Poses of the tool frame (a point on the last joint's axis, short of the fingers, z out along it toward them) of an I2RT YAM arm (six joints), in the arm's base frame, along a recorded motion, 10 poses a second.
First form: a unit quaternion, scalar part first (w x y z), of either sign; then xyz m.
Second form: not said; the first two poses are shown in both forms.
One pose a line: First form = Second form
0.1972, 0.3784, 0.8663, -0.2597, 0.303, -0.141, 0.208 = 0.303, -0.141, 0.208, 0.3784, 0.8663, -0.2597, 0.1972
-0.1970, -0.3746, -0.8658, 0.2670, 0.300, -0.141, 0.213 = 0.300, -0.141, 0.213, 0.3746, 0.8658, -0.2670, 0.1970
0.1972, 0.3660, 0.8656, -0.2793, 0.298, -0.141, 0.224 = 0.298, -0.141, 0.224, 0.3660, 0.8656, -0.2793, 0.1972
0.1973, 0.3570, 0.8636, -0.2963, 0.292, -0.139, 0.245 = 0.292, -0.139, 0.245, 0.3570, 0.8636, -0.2963, 0.1973
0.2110, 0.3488, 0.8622, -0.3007, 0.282, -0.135, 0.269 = 0.282, -0.135, 0.269, 0.3488, 0.8622, -0.3007, 0.2110
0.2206, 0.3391, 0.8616, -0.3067, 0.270, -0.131, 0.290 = 0.270, -0.131, 0.290, 0.3391, 0.8616, -0.3067, 0.2206
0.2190, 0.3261, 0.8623, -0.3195, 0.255, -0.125, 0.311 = 0.255, -0.125, 0.311, 0.3261, 0.8623, -0.3195, 0.2190
